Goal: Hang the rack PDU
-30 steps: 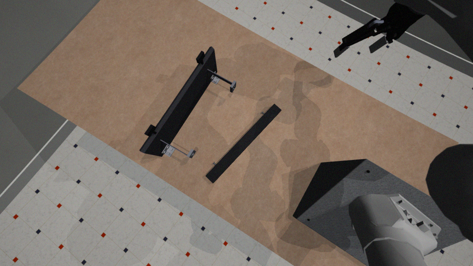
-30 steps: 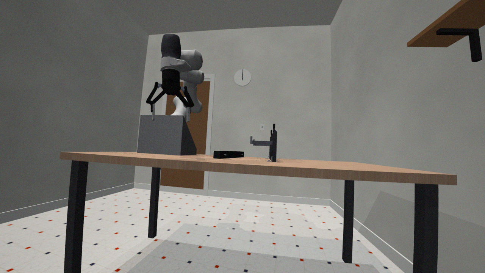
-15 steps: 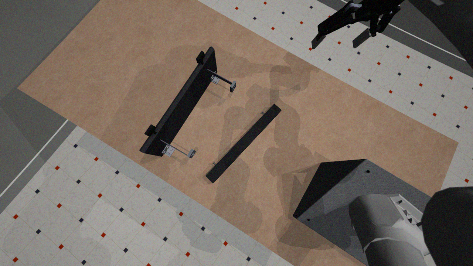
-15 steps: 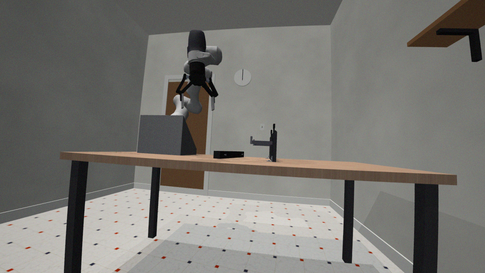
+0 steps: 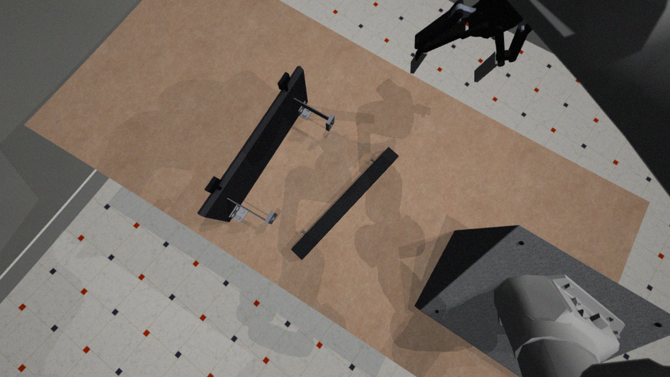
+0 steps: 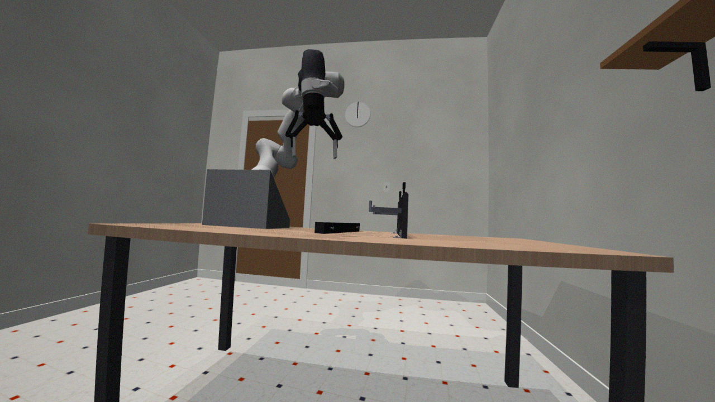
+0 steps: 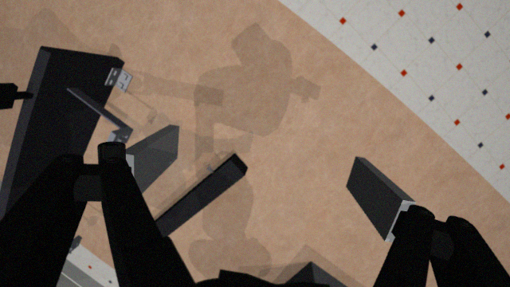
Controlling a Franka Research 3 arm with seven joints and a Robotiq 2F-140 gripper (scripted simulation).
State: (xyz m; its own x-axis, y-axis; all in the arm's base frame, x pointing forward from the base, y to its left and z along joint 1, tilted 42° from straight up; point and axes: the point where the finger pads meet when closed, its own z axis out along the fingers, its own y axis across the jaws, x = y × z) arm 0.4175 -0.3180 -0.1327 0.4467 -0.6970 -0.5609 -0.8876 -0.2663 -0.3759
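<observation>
The rack PDU is 32 cm to the left of my hand, 26 cm below it and 6 cm ahead of it. Round my hand: dark upright board 33 cm to the left, 32 cm ahead, 20 cm below.
</observation>
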